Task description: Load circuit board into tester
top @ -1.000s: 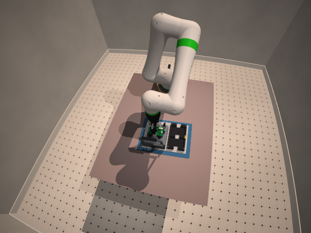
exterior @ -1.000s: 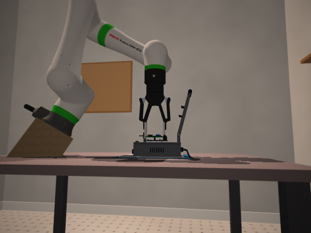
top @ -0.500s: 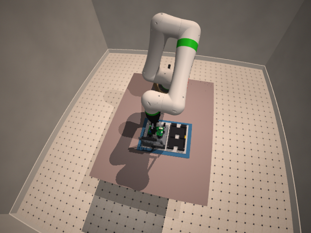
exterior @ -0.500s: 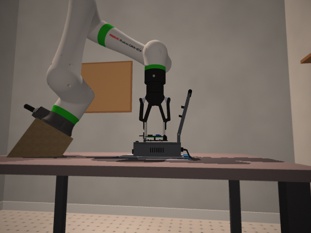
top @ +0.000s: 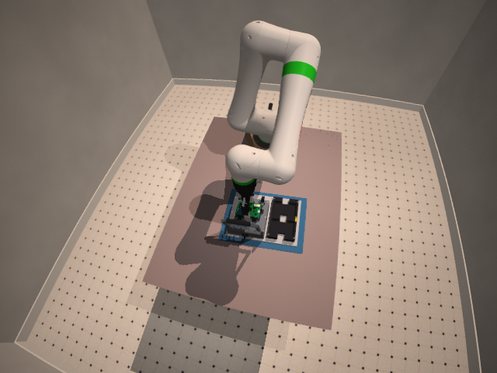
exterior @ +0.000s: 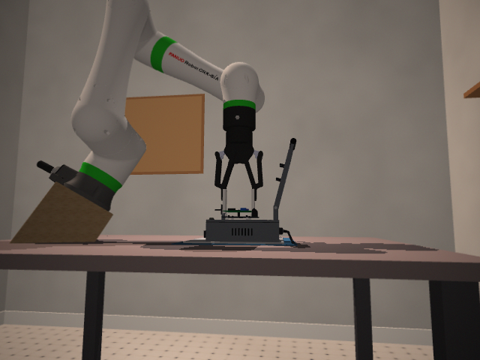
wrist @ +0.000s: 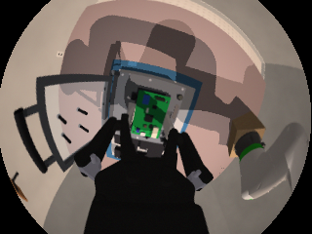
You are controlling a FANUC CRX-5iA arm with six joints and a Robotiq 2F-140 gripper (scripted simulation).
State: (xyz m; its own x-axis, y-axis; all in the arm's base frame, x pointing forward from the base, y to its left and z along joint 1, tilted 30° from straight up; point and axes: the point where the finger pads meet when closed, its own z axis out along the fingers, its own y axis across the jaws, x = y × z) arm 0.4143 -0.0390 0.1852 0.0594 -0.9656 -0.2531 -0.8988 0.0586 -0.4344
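Right now my hand is 20 mm above the green circuit board. Round my hand: latch hook: 60 mm behind, 50 mm to the left, 20 mm below; then tester: 40 mm to the left, 30 mm ahead, 10 mm above; then tester plate: 40 mm below, 10 mm to the left, 10 mm ahead.
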